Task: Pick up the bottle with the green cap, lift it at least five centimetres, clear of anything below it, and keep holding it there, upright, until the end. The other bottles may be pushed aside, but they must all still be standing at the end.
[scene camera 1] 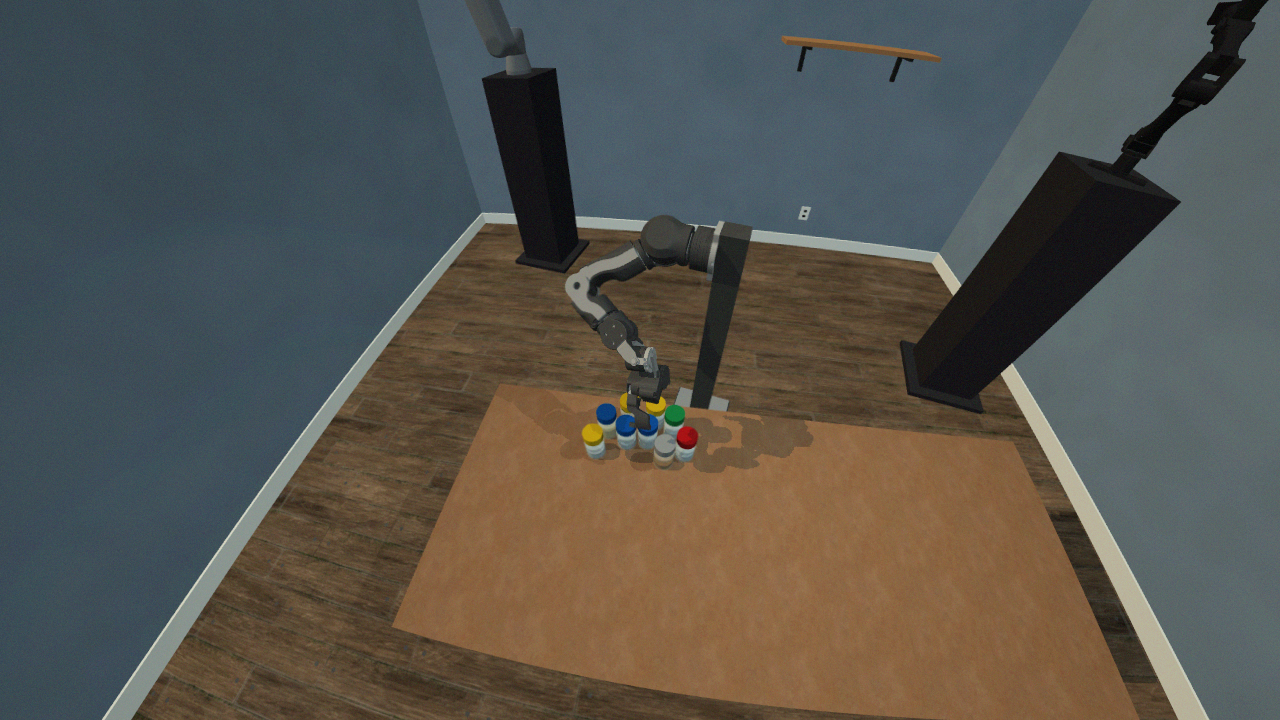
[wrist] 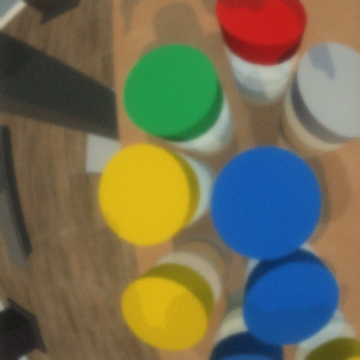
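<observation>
The green-capped bottle (scene camera 1: 674, 419) (wrist: 172, 92) stands upright near the table's back edge, at the upper left in the wrist view. A yellow-capped bottle (scene camera 1: 656, 407) (wrist: 145, 195) stands close beside it, and a blue-capped bottle (scene camera 1: 648, 433) (wrist: 266, 202) is diagonally next to it. A red-capped bottle (scene camera 1: 686, 438) (wrist: 260, 30) and a grey-capped one (scene camera 1: 665, 446) (wrist: 327, 90) stand on its other side. My gripper (scene camera 1: 642, 419) is open and empty, low above the cluster, over the blue caps and to the left of the green cap in the scene view. Its fingertips are partly hidden.
More bottles stand close by: two blue-capped (scene camera 1: 625, 428) (scene camera 1: 606, 414) and two yellow-capped (scene camera 1: 592, 437) (scene camera 1: 626, 402). All look upright on the brown table top (scene camera 1: 760, 555). My arm's dark column (scene camera 1: 723, 313) rises behind the table's back edge.
</observation>
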